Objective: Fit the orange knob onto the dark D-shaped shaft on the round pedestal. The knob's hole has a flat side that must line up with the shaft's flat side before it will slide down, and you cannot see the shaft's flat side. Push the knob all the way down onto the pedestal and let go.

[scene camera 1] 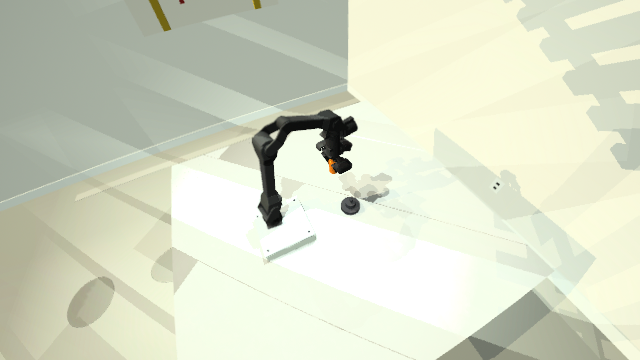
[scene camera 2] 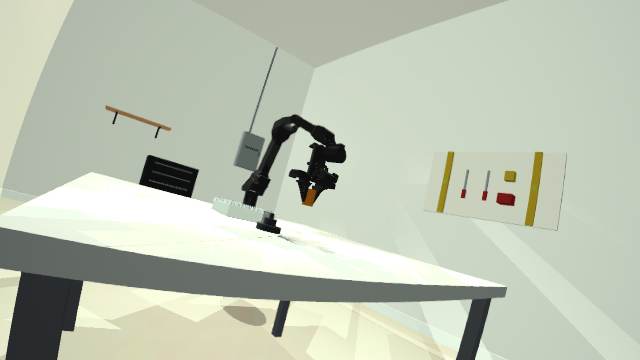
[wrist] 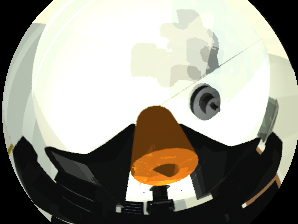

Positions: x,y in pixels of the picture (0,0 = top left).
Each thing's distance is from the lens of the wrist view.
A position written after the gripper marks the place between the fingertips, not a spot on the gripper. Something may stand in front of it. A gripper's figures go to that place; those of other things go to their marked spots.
gripper (wrist: 156,127): 10 cm
orange knob (wrist: 162,154): 5 cm
